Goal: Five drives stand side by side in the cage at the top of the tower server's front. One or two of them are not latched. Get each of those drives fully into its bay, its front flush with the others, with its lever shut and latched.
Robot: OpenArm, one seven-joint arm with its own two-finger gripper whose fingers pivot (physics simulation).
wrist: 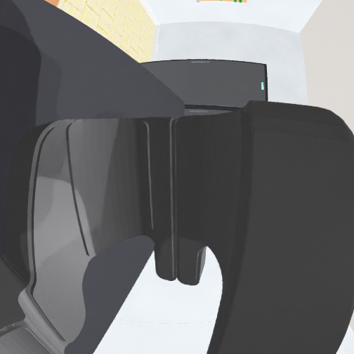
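Observation:
My gripper (186, 202) fills the middle of the wrist view. Its two dark fingers are shut against each other, with nothing seen between them. A large dark blue-grey surface (105, 75) runs from the upper left behind the fingers and shows again under the left finger; I cannot tell whether it is part of the tower server. The five drives, their levers and the cage cannot be made out in this view; the fingers and the dark surface hide much of it.
A dark grey flat-faced unit (205, 82) with a small green light (262, 86) stands beyond the fingers, with the top of a second dark face below it. A yellow brick-patterned surface (117, 30) is at upper left. Pale surfaces lie behind and below.

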